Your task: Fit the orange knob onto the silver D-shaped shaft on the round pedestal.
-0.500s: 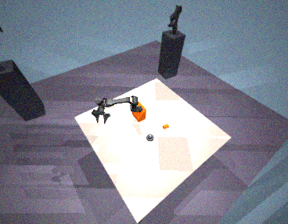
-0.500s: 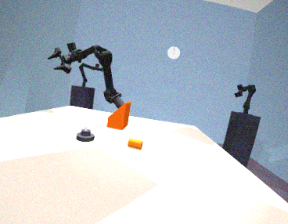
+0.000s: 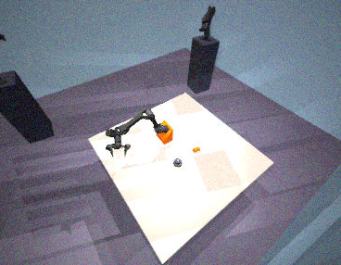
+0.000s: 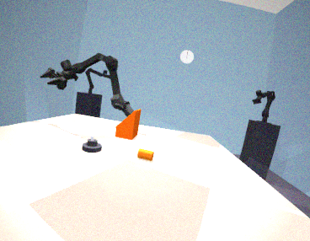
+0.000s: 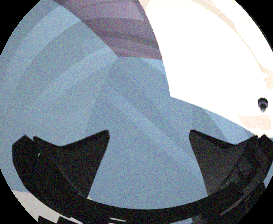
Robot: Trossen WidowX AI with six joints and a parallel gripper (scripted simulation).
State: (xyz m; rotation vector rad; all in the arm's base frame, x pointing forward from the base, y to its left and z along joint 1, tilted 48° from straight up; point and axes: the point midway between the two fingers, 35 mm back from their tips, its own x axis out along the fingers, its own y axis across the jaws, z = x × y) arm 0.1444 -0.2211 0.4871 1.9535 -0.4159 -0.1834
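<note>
Now: the orange knob 100 mm ahead of my gripper tip, 690 mm to the left of it and 250 mm below it. The rest, counted from my gripper tip: dark round pedestal: 130 mm ahead, 470 mm to the left, 240 mm below.
</note>
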